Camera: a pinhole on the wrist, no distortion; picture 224 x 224 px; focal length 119.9 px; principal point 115.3 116.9 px. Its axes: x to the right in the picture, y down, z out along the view. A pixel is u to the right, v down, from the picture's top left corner.
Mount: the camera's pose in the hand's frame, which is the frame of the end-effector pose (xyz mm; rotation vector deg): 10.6 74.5 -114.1 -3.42 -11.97 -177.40
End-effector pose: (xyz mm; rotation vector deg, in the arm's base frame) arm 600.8 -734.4 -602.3 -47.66 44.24 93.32
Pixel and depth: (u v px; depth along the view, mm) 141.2 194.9 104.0
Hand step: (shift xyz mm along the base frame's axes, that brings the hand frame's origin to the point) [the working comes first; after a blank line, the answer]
In the camera's frame: 22.5 67.7 104.0

-19.3 -7.7 5.2
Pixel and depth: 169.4 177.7 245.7
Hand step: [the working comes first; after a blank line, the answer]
In the camera's frame: 110.9 124.6 245.7

13.7 83.6 152.5
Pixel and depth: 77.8 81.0 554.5
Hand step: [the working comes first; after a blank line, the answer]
In the camera's frame: -173.4 -166.0 554.5

-395.3 379.2 75.1
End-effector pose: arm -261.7 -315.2 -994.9 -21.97 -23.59 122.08
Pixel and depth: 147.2 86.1 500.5
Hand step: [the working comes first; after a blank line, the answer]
In the camera's frame: 133.2 -128.6 500.5

-287.8 -287.4 231.0
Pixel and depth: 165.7 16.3 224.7
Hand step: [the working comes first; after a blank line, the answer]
In the camera's frame: 94.5 -188.5 224.7

-201.0 -236.5 -35.5
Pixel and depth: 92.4 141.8 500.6
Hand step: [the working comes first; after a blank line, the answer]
In the camera's frame: -95.6 104.0 500.6

-264.4 26.2 317.8
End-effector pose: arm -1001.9 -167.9 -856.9 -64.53 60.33 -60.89
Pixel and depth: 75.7 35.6 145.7
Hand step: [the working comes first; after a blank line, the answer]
In the camera's frame: -48.1 -98.8 145.7

45.0 -34.5 -195.2
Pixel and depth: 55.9 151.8 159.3
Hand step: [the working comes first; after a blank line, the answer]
In the camera's frame: -78.9 46.4 159.3

67.8 -81.7 -55.7
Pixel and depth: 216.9 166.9 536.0
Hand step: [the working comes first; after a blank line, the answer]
In the camera's frame: 454.2 223.5 536.0

374.9 471.0 184.5
